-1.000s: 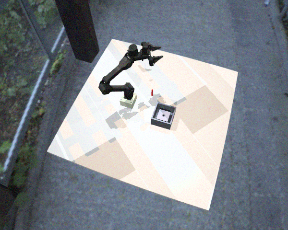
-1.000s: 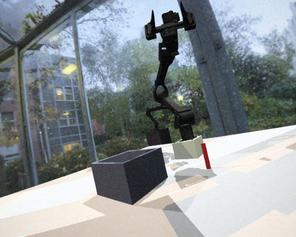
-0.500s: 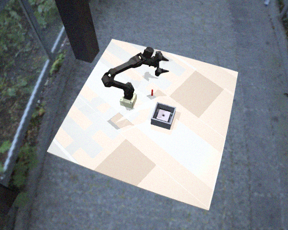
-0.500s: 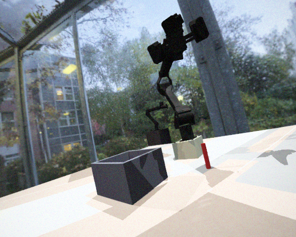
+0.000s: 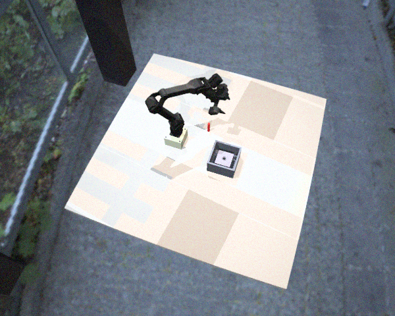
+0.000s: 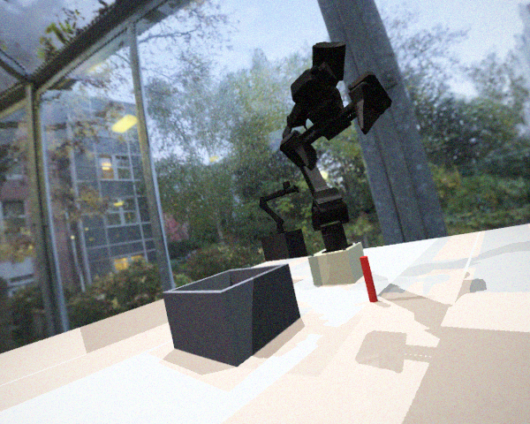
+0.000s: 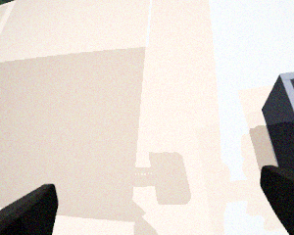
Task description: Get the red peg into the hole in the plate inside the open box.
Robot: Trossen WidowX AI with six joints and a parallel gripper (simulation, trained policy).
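Now: the red peg 10 cm behind my gripper tip, 4 cm to the right of it and 21 cm below it. Round my gripper tip: dark box (7 cm ahead, 22 cm to the right, 22 cm below).
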